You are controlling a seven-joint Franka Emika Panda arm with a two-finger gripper.
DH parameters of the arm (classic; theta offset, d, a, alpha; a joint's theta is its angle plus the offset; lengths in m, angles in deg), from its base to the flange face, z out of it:
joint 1: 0 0.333 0 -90
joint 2: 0 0 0 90
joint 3: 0 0.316 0.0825 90
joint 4: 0 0 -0.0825 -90
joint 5: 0 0.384 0 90
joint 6: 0 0 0.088 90
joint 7: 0 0.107 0 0
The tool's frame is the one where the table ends.
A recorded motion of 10 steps. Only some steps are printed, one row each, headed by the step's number.
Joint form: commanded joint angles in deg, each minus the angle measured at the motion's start. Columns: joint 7, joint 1, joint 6, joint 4, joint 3, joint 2, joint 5.
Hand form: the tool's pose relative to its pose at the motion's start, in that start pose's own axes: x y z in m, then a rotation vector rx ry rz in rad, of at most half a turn. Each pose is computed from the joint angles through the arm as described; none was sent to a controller.
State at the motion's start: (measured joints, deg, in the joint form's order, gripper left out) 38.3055 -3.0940 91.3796 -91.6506 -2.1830 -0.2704 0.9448
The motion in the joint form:
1: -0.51 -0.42 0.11 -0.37 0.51 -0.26 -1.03
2: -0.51 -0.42 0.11 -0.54 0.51 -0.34 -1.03
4: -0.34 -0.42 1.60 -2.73 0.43 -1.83 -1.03
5: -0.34 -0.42 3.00 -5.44 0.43 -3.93 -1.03
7: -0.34 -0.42 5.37 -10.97 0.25 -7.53 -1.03
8: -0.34 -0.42 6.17 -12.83 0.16 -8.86 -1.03
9: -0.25 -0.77 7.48 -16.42 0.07 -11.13 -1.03
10: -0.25 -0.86 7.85 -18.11 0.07 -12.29 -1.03
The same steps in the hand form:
1: -0.0004 0.0016 0.0004 -0.0141 0.0110 -0.0109
2: -0.0007 0.0020 0.0010 -0.0150 0.0097 -0.0109
4: -0.0048 0.0064 0.0025 -0.0059 0.0201 -0.0067
5: -0.0121 0.0126 0.0031 0.0035 0.0302 -0.0069
7: -0.0245 0.0253 0.0124 0.0101 0.0349 -0.0040
8: -0.0290 0.0302 0.0147 0.0138 0.0379 -0.0026
9: -0.0359 0.0409 0.0227 0.0149 0.0369 0.0063
10: -0.0405 0.0456 0.0262 0.0138 0.0342 0.0078

